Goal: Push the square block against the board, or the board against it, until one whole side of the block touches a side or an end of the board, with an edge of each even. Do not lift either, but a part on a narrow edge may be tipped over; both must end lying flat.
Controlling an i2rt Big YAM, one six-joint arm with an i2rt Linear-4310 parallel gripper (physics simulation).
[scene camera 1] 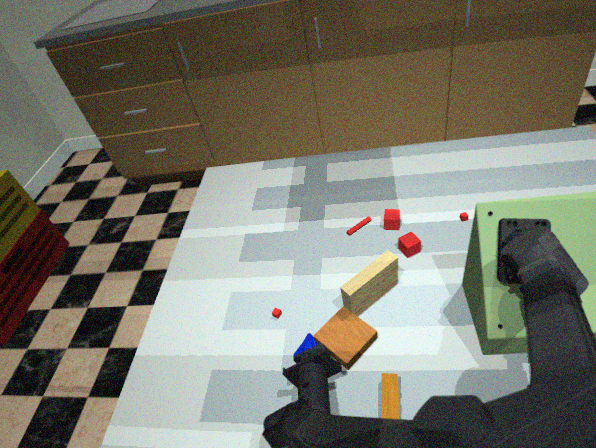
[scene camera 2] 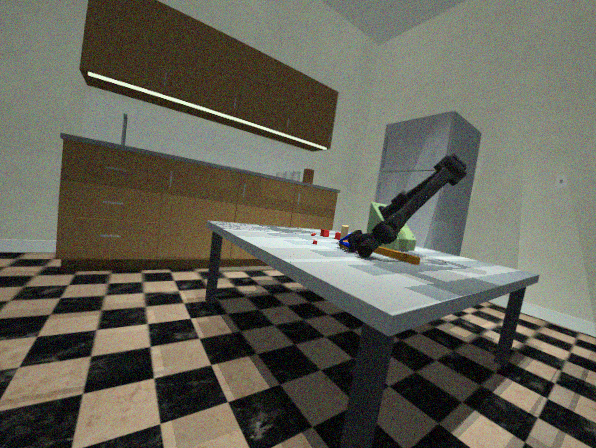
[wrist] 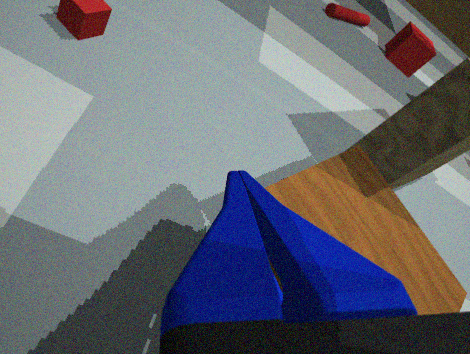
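Pixels of known places: gripper, fingertip midpoint: (scene camera 1: pixel 310 335) (scene camera 2: pixel 339 241) (wrist: pixel 235 183); arm's base, origin of the base link: (scene camera 1: pixel 521 250) (scene camera 2: pixel 386 215).
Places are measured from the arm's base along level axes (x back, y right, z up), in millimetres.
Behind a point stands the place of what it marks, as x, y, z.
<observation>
The square block (scene camera 1: pixel 346 336) @(-337, -98, -152) (wrist: pixel 380 235) @(-338, -80, -152), orange-brown wood, lies flat on the table; the gripper hides part of it in the wrist view. The board (scene camera 1: pixel 370 285) @(-285, 2, -106) (scene camera 2: pixel 345 231) @(-332, -34, -110) (wrist: pixel 425 125) @(-338, -28, -118), pale wood, stands on a narrow edge just behind the block. Its near end is at the block's far corner in scene camera 1; whether they touch, I cannot tell. The two are not lined up. My gripper (scene camera 1: pixel 309 337) @(-416, -95, -155) (scene camera 2: pixel 341 242) @(-416, -95, -155) (wrist: pixel 235 183) @(-416, -95, -155), with blue fingers, is shut and empty. Its tips are beside the block's left corner; their height and any contact are unclear.
An orange bar (scene camera 1: pixel 390 395) @(-249, -219, -151) (scene camera 2: pixel 400 255) @(-266, -323, -161) lies right of the gripper. A small red cube (scene camera 1: pixel 276 313) @(-506, -35, -166) (wrist: pixel 84 19) @(-503, -39, -170) lies left. Red cubes (scene camera 1: pixel 392 219) @(-229, 243, -143) (scene camera 1: pixel 410 244) @(-189, 151, -142) and a red rod (scene camera 1: pixel 359 226) @(-318, 249, -172) (wrist: pixel 347 15) @(-326, 241, -173) lie beyond the board. A green box (scene camera 1: pixel 500 310) @(-41, -79, -79) stands right.
</observation>
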